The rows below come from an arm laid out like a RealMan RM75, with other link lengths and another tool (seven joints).
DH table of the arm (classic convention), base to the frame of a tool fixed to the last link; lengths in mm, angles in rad. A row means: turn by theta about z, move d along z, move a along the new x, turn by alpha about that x. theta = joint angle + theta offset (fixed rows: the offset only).
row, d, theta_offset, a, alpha
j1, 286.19, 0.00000, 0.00, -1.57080
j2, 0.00, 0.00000, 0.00, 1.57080
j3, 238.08, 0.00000, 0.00, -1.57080
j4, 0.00, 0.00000, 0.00, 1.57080
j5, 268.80, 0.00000, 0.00, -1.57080
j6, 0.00, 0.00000, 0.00, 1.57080
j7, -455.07, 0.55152, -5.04, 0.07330
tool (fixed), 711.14, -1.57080, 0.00, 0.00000
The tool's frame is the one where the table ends.
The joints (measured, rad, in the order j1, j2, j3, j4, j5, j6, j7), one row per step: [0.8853, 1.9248, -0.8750, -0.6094, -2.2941, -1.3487, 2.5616]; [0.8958, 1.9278, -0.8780, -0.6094, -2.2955, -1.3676, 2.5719]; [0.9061, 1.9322, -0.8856, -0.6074, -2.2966, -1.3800, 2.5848]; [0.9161, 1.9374, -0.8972, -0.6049, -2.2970, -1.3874, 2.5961]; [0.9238, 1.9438, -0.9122, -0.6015, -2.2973, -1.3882, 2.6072]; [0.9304, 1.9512, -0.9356, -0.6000, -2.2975, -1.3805, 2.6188]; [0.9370, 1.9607, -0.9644, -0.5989, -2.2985, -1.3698, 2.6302]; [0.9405, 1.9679, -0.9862, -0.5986, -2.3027, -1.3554, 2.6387]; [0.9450, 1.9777, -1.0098, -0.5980, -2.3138, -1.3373, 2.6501]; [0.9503, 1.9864, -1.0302, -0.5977, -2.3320, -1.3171, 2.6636]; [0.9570, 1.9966, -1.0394, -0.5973, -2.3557, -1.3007, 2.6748]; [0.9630, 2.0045, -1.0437, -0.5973, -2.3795, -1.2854, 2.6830]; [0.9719, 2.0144, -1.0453, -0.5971, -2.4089, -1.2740, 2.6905]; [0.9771, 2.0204, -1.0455, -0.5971, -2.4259, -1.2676, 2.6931]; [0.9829, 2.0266, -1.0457, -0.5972, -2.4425, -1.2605, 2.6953]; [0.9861, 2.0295, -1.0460, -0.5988, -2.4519, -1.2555, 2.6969]
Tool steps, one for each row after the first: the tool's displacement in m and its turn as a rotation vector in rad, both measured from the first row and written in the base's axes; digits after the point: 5 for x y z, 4 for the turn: [-0.00644, -0.00338, -0.00345, -0.0226, 0.0053, 0.0023]; [-0.01204, -0.00676, -0.00806, -0.0439, 0.0075, 0.0017]; [-0.01712, -0.00971, -0.01317, -0.0635, 0.0062, 0.0031]; [-0.02053, -0.01255, -0.01896, -0.0800, 0.0017, 0.0027]; [-0.02299, -0.01432, -0.02512, -0.0921, -0.0104, 0.0049]; [-0.02523, -0.01644, -0.03251, -0.1055, -0.0269, 0.0097]; [-0.02526, -0.01687, -0.03743, -0.1093, -0.0438, 0.0127]; [-0.02441, -0.01748, -0.04326, -0.1132, -0.0671, 0.0150]; [-0.02241, -0.01689, -0.04746, -0.1123, -0.0954, 0.0160]; [-0.02110, -0.01622, -0.05115, -0.1108, -0.1197, 0.0174]; [-0.01955, -0.01452, -0.05304, -0.1057, -0.1421, 0.0197]; [-0.01883, -0.01346, -0.05539, -0.1048, -0.1667, 0.0251]; [-0.01863, -0.01274, -0.05676, -0.1042, -0.1806, 0.0300]; [-0.01892, -0.01169, -0.05817, -0.1029, -0.1941, 0.0362]; [-0.01932, -0.01030, -0.05829, -0.0996, -0.2022, 0.0406]
